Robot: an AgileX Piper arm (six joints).
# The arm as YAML. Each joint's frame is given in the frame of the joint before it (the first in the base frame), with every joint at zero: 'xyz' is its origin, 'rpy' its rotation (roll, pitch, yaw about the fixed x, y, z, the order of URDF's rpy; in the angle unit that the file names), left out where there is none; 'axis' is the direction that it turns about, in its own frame. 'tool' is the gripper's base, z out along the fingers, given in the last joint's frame.
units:
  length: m
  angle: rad
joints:
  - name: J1
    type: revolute
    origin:
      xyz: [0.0, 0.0, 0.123]
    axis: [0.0, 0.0, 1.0]
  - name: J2
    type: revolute
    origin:
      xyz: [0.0, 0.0, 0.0]
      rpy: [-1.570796, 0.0, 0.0]
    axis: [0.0, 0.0, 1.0]
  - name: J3
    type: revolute
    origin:
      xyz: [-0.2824, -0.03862, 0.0]
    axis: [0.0, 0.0, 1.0]
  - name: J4
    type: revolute
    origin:
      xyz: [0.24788, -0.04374, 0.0]
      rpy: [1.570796, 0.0, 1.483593]
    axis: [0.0, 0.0, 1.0]
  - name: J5
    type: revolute
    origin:
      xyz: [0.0, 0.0, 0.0]
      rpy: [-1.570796, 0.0, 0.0]
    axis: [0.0, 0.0, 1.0]
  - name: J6
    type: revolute
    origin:
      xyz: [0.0, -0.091, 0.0]
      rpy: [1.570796, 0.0, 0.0]
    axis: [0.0, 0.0, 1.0]
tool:
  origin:
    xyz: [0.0, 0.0, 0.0]
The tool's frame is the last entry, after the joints.
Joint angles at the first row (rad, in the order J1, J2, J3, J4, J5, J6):
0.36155 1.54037 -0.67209 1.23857 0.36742 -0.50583
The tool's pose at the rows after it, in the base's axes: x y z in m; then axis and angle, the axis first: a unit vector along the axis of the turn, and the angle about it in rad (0 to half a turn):
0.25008 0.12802 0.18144 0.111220 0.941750 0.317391 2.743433
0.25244 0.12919 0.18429 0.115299 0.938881 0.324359 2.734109
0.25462 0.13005 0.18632 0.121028 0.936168 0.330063 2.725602
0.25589 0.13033 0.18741 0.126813 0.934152 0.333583 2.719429
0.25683 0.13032 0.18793 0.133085 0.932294 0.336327 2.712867
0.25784 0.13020 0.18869 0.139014 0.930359 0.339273 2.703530
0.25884 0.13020 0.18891 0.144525 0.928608 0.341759 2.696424
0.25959 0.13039 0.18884 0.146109 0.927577 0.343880 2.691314
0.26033 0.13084 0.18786 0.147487 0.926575 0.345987 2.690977
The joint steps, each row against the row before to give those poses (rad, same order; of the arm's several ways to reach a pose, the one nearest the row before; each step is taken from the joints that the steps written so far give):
-0.00001 -0.00037 -0.01081 0.02226 0.00193 -0.01155
0.00001 0.00014 -0.00919 0.02584 0.00012 -0.01324
0.00009 0.00129 -0.00708 0.02718 -0.00283 -0.01287
-0.00001 0.00038 -0.00286 0.02181 -0.00431 -0.00932
0.00001 0.00035 -0.00031 0.02603 -0.00638 -0.01379
-0.00010 -0.00040 -0.00003 0.03145 -0.00750 -0.02033
0.00012 0.00137 0.00001 0.03114 -0.00644 -0.02081
-0.00001 0.00220 -0.00001 0.02677 -0.00227 -0.02371
0.00000 0.00534 0.00009 0.02634 0.00085 -0.02313

